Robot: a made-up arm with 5 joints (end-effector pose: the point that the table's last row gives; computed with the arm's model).
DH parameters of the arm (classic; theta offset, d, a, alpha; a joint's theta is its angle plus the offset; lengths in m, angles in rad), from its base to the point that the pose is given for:
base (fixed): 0 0.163 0 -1.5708
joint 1: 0 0.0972 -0.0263 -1.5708
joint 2: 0 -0.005 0.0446 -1.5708
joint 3: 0 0.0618 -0.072 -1.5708
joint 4: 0 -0.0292 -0.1 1.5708
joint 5: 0 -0.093 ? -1.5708
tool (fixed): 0 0.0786 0 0
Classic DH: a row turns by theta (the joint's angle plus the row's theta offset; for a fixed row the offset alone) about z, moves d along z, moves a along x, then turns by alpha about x.
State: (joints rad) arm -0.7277 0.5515 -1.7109 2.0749 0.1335
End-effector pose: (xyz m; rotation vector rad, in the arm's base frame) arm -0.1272 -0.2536 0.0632 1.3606 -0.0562 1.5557
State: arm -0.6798 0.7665 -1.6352 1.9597 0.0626
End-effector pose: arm -0.2034 -0.2288 0.0607 1.3159 -0.1519 1.3615
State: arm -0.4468 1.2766 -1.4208 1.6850 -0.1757
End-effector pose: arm -0.3585 -0.1038 0.1562 1.2514 -0.0925 0.7564
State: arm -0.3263 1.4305 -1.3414 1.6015 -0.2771
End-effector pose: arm -0.3756 -0.0526 0.2262 1.2370 0.0320 0.5363
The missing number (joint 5, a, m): -0.1914
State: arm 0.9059 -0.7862 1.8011 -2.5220 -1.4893
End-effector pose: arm -0.0355 -0.0708 0.1737 2.6359 1.1855 -0.6836
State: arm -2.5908 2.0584 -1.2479 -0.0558 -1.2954
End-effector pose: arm -0.0407 -0.0664 -0.0428 1.1553 0.0256 1.7241
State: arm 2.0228 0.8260 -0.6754 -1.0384 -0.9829
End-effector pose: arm 0.1085 0.0932 -0.0258 1.0852 -1.5562 1.7070
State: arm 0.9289 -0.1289 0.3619 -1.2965 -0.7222
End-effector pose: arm 0.0587 0.2383 0.3166 0.1385 1.1575 -1.2495
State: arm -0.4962 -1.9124 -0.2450 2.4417 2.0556
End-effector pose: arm 0.2518 0.0829 0.0650 -1.8139 -1.7507 -1.6964
